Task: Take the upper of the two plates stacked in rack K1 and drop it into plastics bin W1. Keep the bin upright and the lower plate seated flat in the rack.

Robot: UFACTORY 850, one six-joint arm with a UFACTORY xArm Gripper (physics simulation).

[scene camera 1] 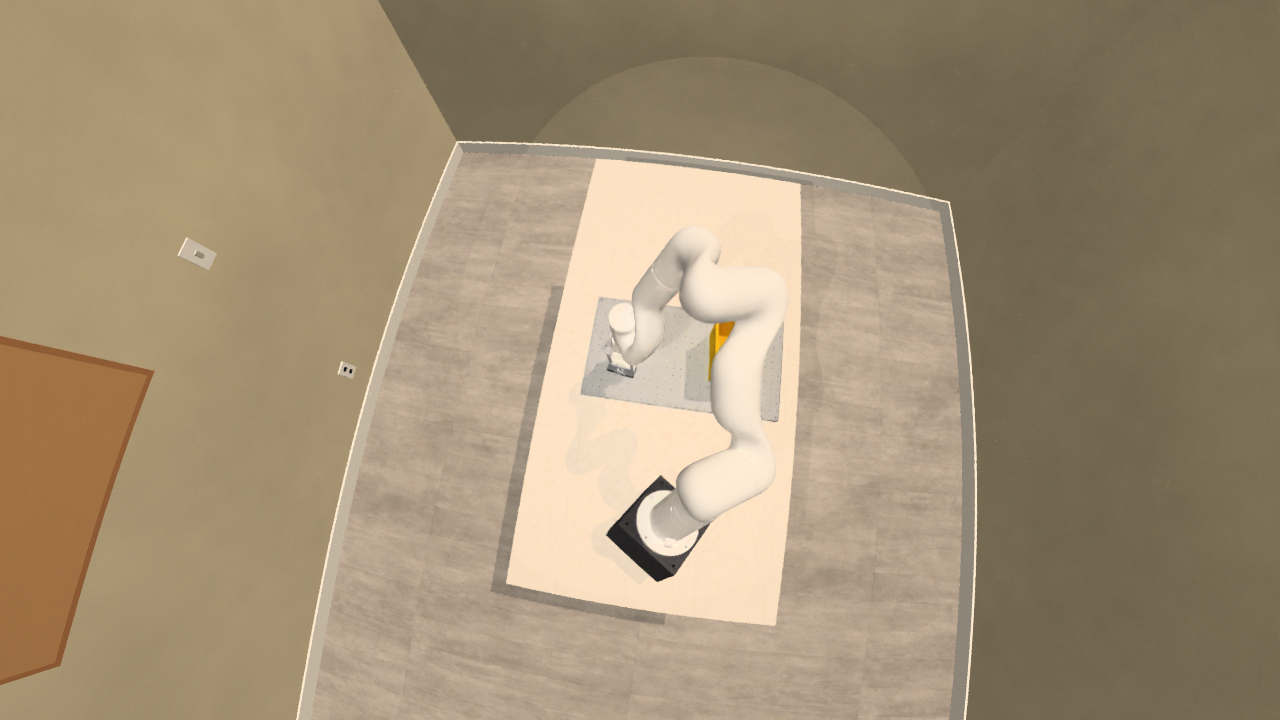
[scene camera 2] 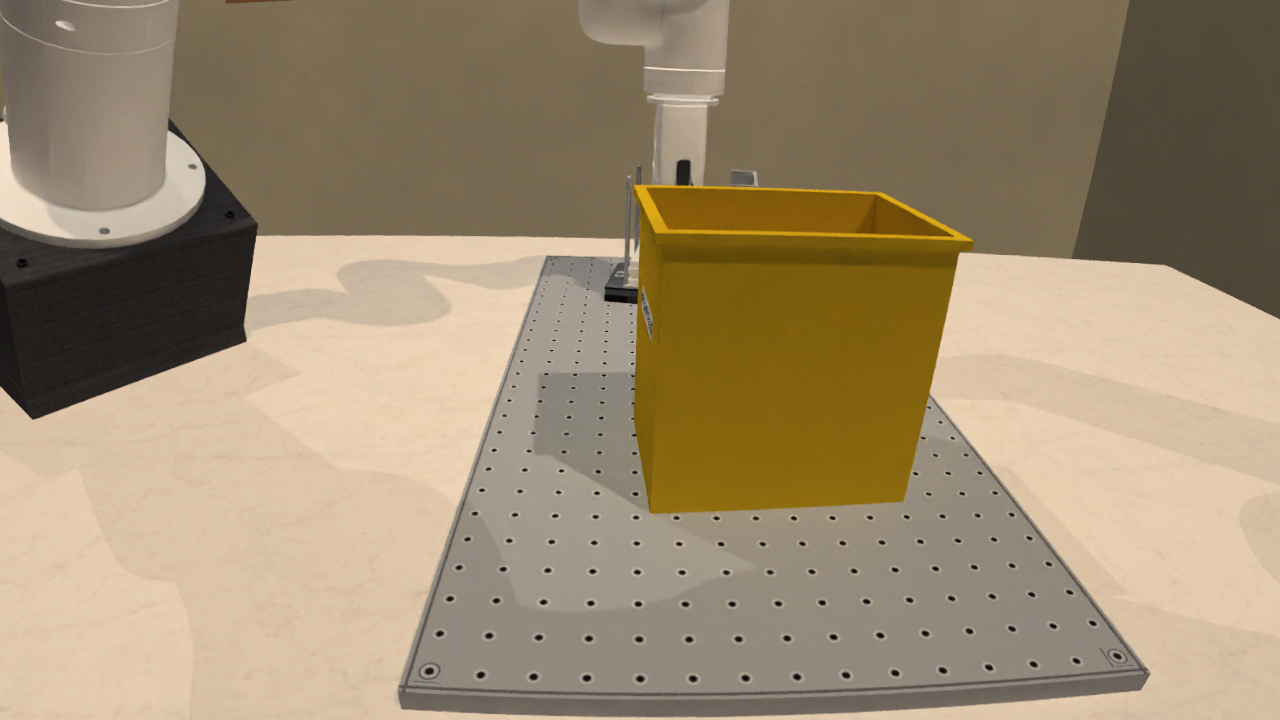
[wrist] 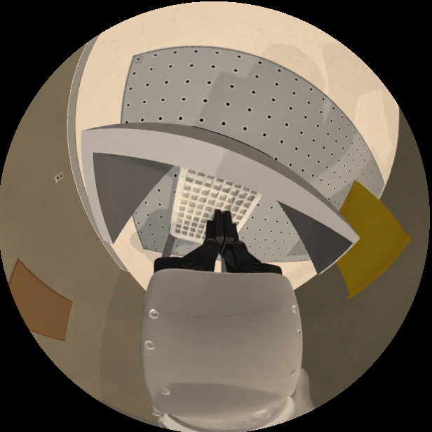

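A white plate with a grid of square wells (wrist: 192,207) lies in the grey rack (wrist: 200,144) (scene camera 2: 631,214) in the wrist view; how many plates are stacked there cannot be told. My gripper (wrist: 219,219) is shut, its black fingertips together over the plate's near part, with nothing visible between them. Whether the tips touch the plate is unclear. In the second scene view the fingertips are hidden behind the bin. The yellow bin (scene camera 1: 716,351) (scene camera 2: 787,376) (wrist: 377,240) stands upright, to the right of the rack in the first scene view, partly under the arm.
The rack and bin stand on a grey perforated board (scene camera 1: 671,386) (scene camera 2: 572,555) (wrist: 170,90) on the pale table (scene camera 1: 554,501). The rack's uprights rise close around the gripper. The black robot base (scene camera 1: 640,550) (scene camera 2: 134,313) stands beyond the board's edge. The arm passes over the bin.
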